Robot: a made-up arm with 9 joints. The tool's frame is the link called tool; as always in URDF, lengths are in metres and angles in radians. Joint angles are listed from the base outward.
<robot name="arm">
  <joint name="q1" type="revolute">
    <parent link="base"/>
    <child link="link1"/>
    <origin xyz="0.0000 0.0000 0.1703" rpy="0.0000 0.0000 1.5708"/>
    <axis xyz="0 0 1"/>
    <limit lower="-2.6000" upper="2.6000"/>
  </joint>
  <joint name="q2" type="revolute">
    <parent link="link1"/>
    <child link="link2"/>
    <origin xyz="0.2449 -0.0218 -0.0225" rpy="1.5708 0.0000 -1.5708"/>
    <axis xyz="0 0 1"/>
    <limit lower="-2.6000" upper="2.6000"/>
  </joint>
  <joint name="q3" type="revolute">
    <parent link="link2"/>
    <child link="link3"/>
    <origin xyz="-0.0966 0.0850 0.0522" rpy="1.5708 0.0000 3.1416"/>
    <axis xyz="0 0 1"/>
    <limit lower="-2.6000" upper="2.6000"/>
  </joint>
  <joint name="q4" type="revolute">
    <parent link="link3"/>
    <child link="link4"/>
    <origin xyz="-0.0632 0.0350 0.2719" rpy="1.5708 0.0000 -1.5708"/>
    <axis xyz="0 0 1"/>
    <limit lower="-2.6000" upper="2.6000"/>
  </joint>
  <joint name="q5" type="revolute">
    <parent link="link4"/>
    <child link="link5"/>
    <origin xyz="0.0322 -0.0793 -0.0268" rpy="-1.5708 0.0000 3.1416"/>
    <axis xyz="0 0 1"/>
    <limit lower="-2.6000" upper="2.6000"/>
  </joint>
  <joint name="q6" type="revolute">
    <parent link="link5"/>
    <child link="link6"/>
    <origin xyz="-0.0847 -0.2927 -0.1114" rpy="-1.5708 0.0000 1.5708"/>
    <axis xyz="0 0 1"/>
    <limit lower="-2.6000" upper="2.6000"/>
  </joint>
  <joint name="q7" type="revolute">
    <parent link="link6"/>
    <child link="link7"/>
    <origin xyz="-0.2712 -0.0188 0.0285" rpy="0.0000 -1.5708 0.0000"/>
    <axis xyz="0 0 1"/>
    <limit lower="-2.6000" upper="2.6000"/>
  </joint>
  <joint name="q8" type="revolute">
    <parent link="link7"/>
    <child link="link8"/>
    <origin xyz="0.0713 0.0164 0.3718" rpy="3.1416 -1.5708 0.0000"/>
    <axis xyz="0 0 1"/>
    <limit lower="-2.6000" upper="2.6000"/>
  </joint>
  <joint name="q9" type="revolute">
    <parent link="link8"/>
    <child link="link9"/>
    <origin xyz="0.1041 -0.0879 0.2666" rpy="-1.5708 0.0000 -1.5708"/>
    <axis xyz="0 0 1"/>
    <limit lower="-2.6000" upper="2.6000"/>
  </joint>
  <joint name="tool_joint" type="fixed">
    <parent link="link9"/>
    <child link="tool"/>
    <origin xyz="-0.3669 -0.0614 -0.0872" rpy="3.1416 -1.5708 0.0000"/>
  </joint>
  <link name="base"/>
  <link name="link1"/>
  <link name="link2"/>
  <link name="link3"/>
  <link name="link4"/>
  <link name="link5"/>
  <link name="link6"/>
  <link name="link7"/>
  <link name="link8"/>
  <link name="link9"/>
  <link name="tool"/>
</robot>
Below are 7 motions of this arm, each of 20 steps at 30 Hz.
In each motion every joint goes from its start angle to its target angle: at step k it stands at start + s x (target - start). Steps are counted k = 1, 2, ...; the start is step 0. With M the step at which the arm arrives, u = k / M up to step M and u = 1 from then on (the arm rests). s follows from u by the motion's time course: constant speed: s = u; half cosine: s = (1 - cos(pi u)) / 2; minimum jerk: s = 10 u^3 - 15 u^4 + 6 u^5.
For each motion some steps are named. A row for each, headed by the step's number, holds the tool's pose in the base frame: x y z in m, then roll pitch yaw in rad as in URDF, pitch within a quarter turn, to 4 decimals.
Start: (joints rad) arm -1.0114 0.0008 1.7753 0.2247 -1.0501 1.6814 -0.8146 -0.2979 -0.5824
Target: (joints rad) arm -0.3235 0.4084 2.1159 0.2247 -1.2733 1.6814 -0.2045 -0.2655 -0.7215
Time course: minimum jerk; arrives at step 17
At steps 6, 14, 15, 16, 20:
6: -0.0468 0.1374 -0.1535 -0.4079 1.2274 2.9815
14: -0.0372 -0.0319 -0.1613 0.7323 1.3596 -1.6335
15: -0.0331 -0.0374 -0.1606 0.7877 1.3561 -1.5575
16: -0.0313 -0.0396 -0.1603 0.8104 1.3544 -1.5263
20: -0.0310 -0.0400 -0.1603 0.8139 1.3542 -1.5213

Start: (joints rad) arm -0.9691 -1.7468 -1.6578 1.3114 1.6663 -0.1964 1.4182 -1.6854 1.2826
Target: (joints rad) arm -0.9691 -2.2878 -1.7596 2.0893 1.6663 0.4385 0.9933 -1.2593 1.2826
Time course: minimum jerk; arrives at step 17
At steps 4, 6, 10, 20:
4: 0.0945 0.0530 1.2450 -2.8884 0.0083 0.3707
6: -0.0035 0.1349 1.1781 -3.0178 -0.0871 0.4326
10: -0.2972 0.3065 0.9004 2.8533 -0.2785 0.7417
20: -0.5292 0.3542 0.5983 2.4812 -0.3008 1.0914

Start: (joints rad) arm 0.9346 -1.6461 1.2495 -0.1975 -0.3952 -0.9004 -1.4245 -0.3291 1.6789
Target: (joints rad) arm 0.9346 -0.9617 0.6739 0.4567 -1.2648 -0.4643 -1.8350 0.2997 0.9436
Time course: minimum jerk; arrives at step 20
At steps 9, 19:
9: -0.9971 1.0557 0.7191 1.3816 -0.3184 1.7575
19: -0.8944 1.0390 0.7949 0.6749 -0.3104 1.6729

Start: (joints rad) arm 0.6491 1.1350 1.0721 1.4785 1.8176 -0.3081 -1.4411 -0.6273 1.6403
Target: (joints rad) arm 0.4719 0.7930 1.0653 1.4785 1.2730 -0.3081 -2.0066 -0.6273 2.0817
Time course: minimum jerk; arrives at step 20
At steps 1, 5, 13, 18, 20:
1: 0.1587 0.7153 -0.4470 0.5588 -0.1286 0.7967
5: 0.1217 0.7224 -0.4518 0.5740 -0.0931 0.8379
13: -0.0769 0.7593 -0.4241 0.7206 0.1017 1.0822
18: -0.1241 0.7731 -0.3931 0.7832 0.1502 1.1585
20: -0.1256 0.7737 -0.3917 0.7857 0.1518 1.1612

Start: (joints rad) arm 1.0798 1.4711 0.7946 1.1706 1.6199 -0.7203 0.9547 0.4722 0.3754
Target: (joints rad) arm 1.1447 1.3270 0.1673 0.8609 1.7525 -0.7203 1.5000 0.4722 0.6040
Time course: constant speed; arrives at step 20
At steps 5, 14, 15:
5: 0.1111 -0.1877 1.0150 2.3698 -0.7019 0.5196
14: 0.3347 -0.5264 0.8150 2.9512 -0.5632 0.1432
15: 0.3503 -0.5622 0.7841 3.0054 -0.5411 0.1055

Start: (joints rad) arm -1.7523 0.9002 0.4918 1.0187 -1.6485 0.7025 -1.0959 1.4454 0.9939
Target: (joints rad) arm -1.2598 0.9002 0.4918 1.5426 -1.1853 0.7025 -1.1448 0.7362 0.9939
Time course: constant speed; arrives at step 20
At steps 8, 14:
8: 0.8163 0.8440 -0.1923 -0.6287 -0.2352 -0.5033
14: 0.6943 1.0602 -0.0252 -0.4747 -0.2442 -0.1503

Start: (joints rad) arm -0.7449 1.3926 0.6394 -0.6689 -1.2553 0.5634 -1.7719 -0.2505 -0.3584
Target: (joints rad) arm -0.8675 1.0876 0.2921 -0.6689 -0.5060 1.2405 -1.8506 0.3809 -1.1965
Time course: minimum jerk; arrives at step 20
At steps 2, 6, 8, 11, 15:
2: 0.8288 0.0688 0.2128 2.1901 0.3323 -0.4735
6: 0.7645 0.0431 0.2962 2.2014 0.1640 -0.4994
8: 0.6948 0.0056 0.3551 2.2066 0.0077 -0.5737
11: 0.5709 -0.0781 0.4022 2.2247 -0.2137 -0.8140
15: 0.4465 -0.1796 0.3808 2.2564 -0.3285 -1.2040

